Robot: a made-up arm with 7 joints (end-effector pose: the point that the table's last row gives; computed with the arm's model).
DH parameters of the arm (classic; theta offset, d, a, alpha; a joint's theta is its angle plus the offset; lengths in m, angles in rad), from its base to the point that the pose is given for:
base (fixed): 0 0.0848 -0.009 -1.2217
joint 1: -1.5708 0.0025 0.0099 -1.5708
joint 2: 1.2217 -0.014 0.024 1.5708
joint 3: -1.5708 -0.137 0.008 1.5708
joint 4: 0 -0.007 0.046 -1.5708
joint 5: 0 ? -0.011 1.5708
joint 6: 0 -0.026 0.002 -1.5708
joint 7: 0.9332 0 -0.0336 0
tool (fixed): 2.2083 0.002 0 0
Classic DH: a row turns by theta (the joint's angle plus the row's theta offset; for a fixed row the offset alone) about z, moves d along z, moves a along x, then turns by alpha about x.
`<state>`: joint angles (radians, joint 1 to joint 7).
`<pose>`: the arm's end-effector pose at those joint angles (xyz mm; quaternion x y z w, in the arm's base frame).
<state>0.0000 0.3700 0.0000 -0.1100 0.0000 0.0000 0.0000</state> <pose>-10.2 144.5 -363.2 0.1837 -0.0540 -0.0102 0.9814</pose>
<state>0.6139 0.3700 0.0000 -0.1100 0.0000 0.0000 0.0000</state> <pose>-281.0 114.9 -281.8 0.1778 0.2461 0.0396 0.9520</pose>
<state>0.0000 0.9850 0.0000 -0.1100 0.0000 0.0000 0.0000</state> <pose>-10.2 382.2 -195.3 0.4721 -0.0484 -0.0260 0.8798</pose>
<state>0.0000 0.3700 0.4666 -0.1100 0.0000 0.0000 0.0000</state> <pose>-8.9 150.4 -360.9 0.1912 -0.0950 0.2170 0.9525</pose>
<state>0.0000 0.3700 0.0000 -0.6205 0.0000 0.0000 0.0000</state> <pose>154.6 125.0 -313.0 0.1752 -0.3001 -0.0562 0.9360</pose>
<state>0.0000 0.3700 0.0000 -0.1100 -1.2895 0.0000 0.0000</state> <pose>-30.1 118.6 -375.6 0.1793 0.0672 -0.5980 0.7783</pose>
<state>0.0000 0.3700 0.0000 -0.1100 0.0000 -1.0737 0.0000</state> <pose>-23.0 139.6 -350.7 0.1527 -0.5484 -0.1027 0.8157</pose>
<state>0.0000 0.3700 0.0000 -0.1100 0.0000 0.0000 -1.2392</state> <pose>1.7 109.4 -375.4 0.1809 0.0627 -0.5782 0.7931</pose>
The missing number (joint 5, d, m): -0.345
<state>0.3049 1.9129 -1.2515 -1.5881 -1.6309 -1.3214 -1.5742</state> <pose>-42.0 322.1 -143.7 0.5295 0.3242 0.6044 0.4992</pose>
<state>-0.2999 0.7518 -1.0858 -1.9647 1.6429 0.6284 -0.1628</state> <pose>192.8 -219.5 -97.5 -0.5308 -0.0892 -0.2829 0.7939</pose>
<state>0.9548 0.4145 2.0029 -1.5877 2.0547 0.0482 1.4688</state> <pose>-200.4 271.5 217.3 0.4016 0.8176 -0.3306 0.2467</pose>
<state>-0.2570 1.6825 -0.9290 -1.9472 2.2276 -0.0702 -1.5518</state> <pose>263.8 46.5 -90.9 0.0881 -0.4444 -0.4900 0.7448</pose>
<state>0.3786 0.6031 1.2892 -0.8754 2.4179 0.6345 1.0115</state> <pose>-75.6 369.1 -121.4 0.6155 0.3929 -0.6374 0.2459</pose>
